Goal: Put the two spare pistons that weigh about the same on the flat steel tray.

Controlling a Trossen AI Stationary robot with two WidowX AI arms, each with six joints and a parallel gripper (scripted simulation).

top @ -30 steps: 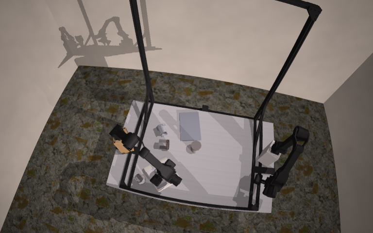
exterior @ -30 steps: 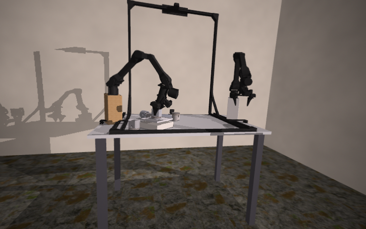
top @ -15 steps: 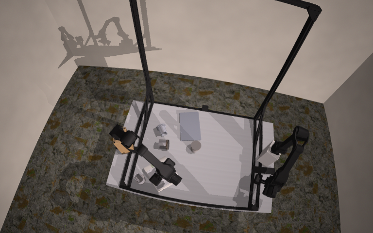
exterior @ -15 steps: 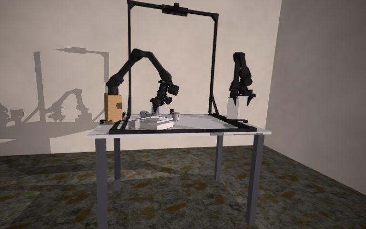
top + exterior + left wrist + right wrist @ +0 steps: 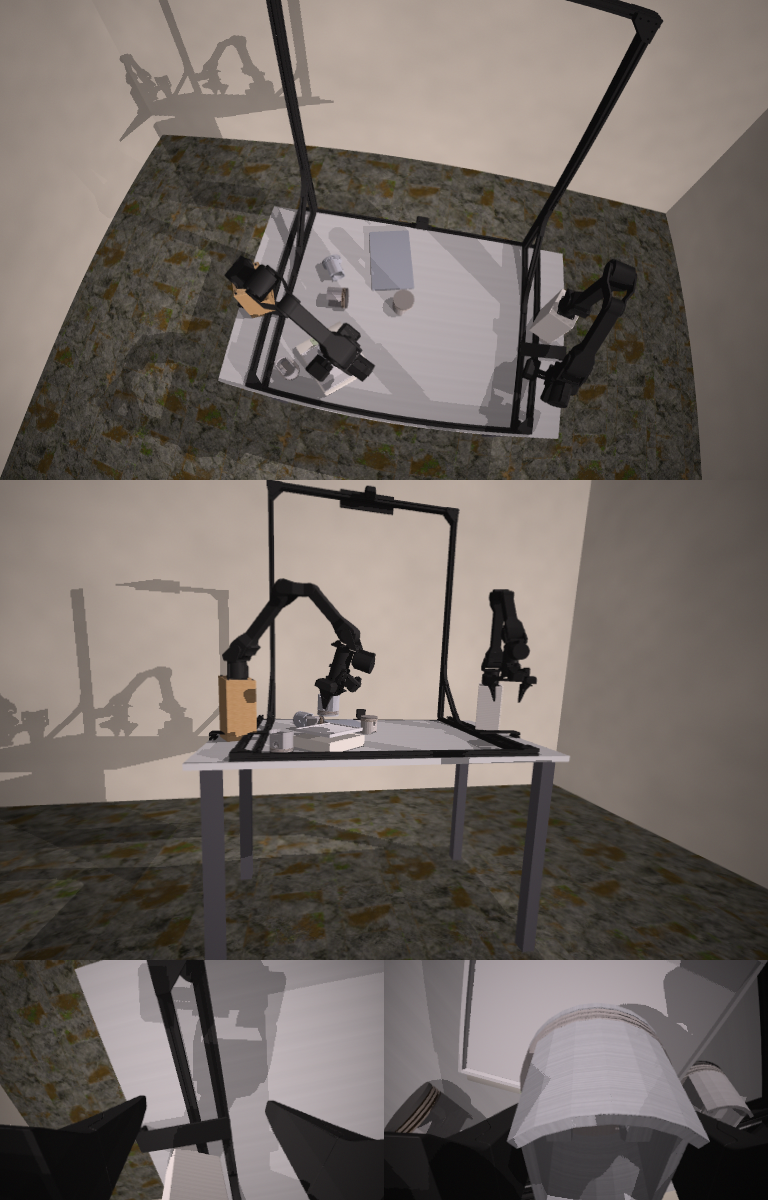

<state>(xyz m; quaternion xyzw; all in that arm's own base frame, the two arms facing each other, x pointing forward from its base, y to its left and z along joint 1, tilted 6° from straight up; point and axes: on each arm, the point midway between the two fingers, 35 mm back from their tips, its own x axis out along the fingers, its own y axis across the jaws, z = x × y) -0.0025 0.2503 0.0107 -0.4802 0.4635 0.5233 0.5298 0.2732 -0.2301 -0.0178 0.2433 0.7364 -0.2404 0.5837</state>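
My right gripper is now 420 mm past the flat steel tray, 160 mm above it and 150 mm to the right of it.
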